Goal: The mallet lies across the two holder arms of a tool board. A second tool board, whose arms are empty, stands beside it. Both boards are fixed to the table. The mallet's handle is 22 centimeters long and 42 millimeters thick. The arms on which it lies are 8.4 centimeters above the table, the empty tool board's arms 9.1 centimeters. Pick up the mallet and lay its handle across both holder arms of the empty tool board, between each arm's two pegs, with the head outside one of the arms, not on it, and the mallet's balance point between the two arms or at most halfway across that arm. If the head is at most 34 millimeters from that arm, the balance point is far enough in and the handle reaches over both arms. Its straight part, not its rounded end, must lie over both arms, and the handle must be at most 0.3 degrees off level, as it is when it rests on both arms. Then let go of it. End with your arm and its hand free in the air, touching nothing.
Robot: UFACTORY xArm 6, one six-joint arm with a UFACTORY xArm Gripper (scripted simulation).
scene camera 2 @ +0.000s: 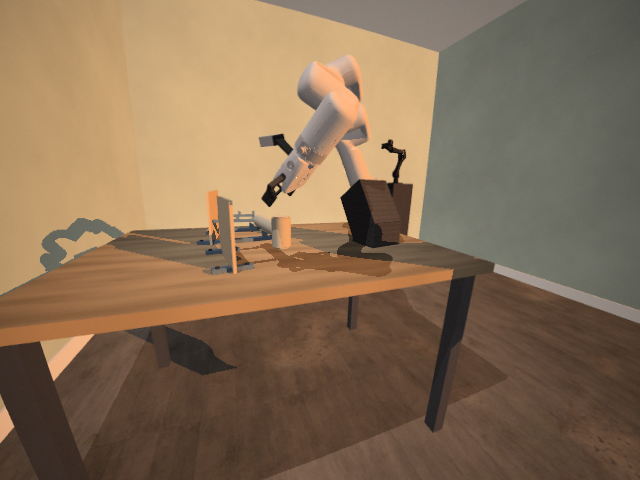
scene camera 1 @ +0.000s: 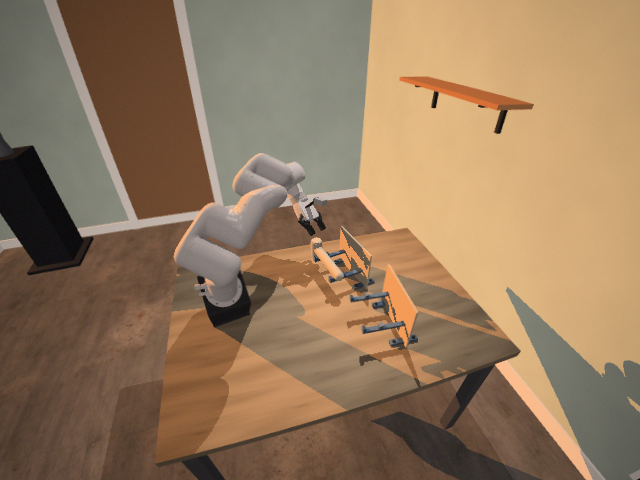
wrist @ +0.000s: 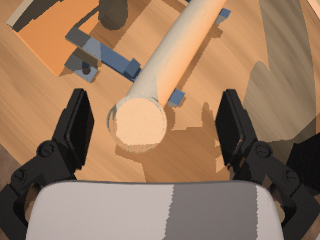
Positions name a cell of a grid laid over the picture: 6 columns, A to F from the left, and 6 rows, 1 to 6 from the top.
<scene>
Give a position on a pale wooden mallet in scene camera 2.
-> At C3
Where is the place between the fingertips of the gripper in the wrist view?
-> C3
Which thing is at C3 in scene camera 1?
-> The gripper.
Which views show the gripper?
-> Scene camera 2, scene camera 1 and the wrist view: all of them.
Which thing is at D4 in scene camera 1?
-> A tool board.
</scene>
